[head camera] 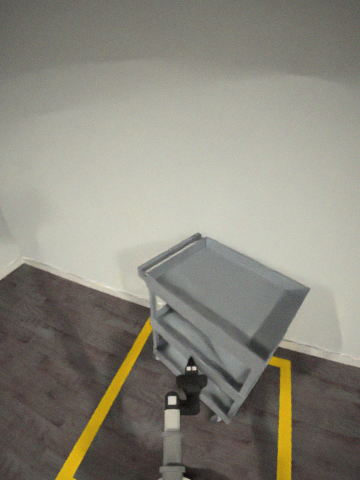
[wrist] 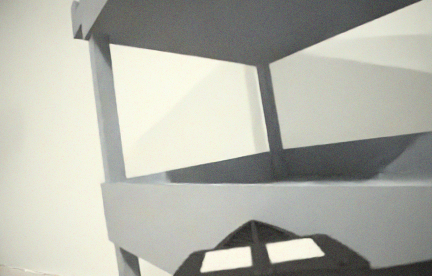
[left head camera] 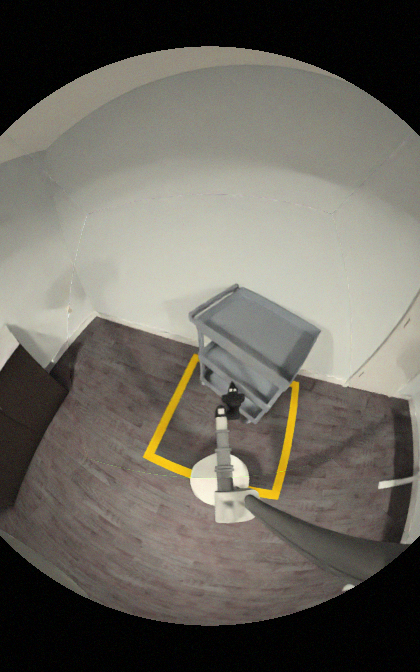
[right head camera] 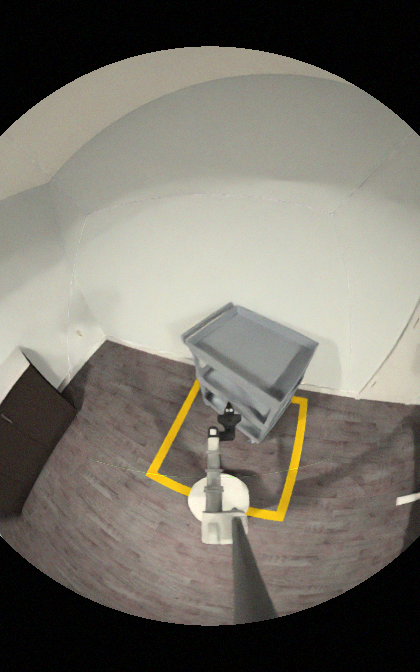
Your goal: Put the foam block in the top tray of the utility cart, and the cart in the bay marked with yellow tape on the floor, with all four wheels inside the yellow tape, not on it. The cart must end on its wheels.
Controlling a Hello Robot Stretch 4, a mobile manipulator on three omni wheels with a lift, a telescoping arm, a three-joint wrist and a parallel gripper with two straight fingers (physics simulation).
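The grey three-tier utility cart (head camera: 210, 320) (left head camera: 240, 351) (right head camera: 232, 372) (wrist: 200, 205) stands upright and angled at the wall end of the taped bay. Its top tray (head camera: 225, 285) shows no foam block, and the block does not show in any view. The yellow tape (head camera: 110, 395) (left head camera: 172, 407) (right head camera: 175, 427) runs left and right of the cart. One near wheel (head camera: 216, 419) shows inside the tape; the other wheels are hidden or unclear. My gripper (head camera: 191, 359) (left head camera: 232, 384) (right head camera: 229, 404) (wrist: 255, 239) is shut and empty, pointing at the cart's near side, very close to its middle shelf wall; contact is unclear.
A pale wall (head camera: 180, 175) (left head camera: 210, 250) (right head camera: 210, 260) rises right behind the cart. My round white base (left head camera: 202, 480) (right head camera: 197, 500) covers part of the front tape. A dark cabinet (left head camera: 30, 415) (right head camera: 35, 435) stands at far left. A white bar (left head camera: 395, 484) (right head camera: 407, 499) shows at right.
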